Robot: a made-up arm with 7 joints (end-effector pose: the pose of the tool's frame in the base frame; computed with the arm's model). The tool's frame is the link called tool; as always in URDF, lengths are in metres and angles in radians. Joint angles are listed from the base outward.
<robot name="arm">
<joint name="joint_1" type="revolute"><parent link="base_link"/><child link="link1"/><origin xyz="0.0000 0.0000 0.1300" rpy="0.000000 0.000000 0.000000"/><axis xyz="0 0 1"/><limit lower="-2.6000" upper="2.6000" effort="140" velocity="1.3"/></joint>
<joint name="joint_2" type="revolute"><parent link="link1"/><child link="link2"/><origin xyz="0.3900 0.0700 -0.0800" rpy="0.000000 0.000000 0.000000"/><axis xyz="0 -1 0"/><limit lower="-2.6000" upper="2.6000" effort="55" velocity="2.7"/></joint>
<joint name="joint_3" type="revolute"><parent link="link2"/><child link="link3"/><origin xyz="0.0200 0.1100 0.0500" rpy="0.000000 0.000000 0.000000"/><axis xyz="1 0 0"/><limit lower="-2.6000" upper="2.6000" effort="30" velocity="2.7"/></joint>
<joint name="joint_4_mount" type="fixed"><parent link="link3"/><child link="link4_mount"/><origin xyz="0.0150 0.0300 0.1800" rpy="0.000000 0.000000 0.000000"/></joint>
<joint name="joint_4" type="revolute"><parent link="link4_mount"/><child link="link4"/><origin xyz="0.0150 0.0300 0.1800" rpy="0.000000 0.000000 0.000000"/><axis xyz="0 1 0"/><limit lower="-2.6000" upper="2.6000" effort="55" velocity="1.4"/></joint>
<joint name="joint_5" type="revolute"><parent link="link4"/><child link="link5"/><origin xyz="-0.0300 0.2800 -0.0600" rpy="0.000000 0.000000 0.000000"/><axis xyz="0 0 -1"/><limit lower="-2.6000" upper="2.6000" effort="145" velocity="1.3"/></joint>
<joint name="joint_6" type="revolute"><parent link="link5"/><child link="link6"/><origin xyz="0.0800 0.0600 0.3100" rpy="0.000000 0.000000 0.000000"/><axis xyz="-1 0 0"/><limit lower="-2.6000" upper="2.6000" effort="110" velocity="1.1"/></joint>
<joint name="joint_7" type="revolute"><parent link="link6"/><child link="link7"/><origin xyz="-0.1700 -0.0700 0.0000" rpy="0.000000 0.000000 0.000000"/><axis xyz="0 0 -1"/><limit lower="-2.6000" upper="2.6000" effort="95" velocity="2.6"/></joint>
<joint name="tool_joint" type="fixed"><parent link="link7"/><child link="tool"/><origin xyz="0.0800 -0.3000 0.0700" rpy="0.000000 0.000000 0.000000"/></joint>
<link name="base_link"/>
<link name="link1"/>
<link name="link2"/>
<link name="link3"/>
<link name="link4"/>
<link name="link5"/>
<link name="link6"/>
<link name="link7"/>
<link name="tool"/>
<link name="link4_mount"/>
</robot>
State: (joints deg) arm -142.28 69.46 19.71 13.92 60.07 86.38 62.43
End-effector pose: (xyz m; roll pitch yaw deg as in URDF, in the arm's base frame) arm 0.8110 -0.0167 0.5279 3.29 -35.69 94.41
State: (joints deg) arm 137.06 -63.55 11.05 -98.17 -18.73 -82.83 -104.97
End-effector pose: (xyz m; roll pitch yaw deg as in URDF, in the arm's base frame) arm -0.8870 0.1627 0.5795 -74.93 -39.34 -51.16
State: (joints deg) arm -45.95 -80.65 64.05 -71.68 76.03 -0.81 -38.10
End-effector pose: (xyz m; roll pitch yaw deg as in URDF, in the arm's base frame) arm 0.4307 -0.4676 0.4026 -1.38 15.83 -146.85
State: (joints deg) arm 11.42 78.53 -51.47 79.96 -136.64 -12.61 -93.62
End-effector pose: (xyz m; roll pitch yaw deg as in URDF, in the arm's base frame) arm 0.1480 0.9972 0.3961 7.45 -17.54 -171.07
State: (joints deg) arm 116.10 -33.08 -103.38 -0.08 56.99 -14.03 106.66
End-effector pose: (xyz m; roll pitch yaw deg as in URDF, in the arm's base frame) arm -0.5150 -0.4729 -0.4649 87.17 -50.58 -48.77
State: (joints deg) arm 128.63 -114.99 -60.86 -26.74 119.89 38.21 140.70
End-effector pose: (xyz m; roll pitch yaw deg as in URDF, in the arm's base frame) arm -0.9721 -0.4853 -0.1138 118.48 -27.92 -107.66
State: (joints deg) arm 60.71 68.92 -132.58 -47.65 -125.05 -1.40 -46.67
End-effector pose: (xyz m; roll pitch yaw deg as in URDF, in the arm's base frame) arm 0.3273 1.0030 -0.3976 167.81 29.82 -73.00
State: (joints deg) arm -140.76 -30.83 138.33 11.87 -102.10 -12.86 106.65
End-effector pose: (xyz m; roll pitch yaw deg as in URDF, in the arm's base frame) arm -0.3718 -0.0297 -0.4399 142.57 14.57 -120.52
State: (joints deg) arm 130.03 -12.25 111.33 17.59 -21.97 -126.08 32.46
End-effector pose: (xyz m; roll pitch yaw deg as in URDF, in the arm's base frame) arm 0.1068 0.3859 0.4540 -129.41 -41.76 158.07
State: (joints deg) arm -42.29 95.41 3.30 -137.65 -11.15 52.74 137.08
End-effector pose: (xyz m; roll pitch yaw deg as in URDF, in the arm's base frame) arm 0.6954 0.2130 0.2560 -104.45 -10.82 -72.71
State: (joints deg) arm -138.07 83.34 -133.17 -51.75 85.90 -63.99 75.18
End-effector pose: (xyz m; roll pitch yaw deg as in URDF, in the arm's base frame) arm -0.8174 -0.6208 -0.1339 -179.35 -31.40 72.08
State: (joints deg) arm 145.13 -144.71 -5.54 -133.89 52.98 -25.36 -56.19
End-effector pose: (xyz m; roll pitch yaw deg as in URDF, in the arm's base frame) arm -0.6794 0.1073 -0.0676 19.46 -10.16 147.98
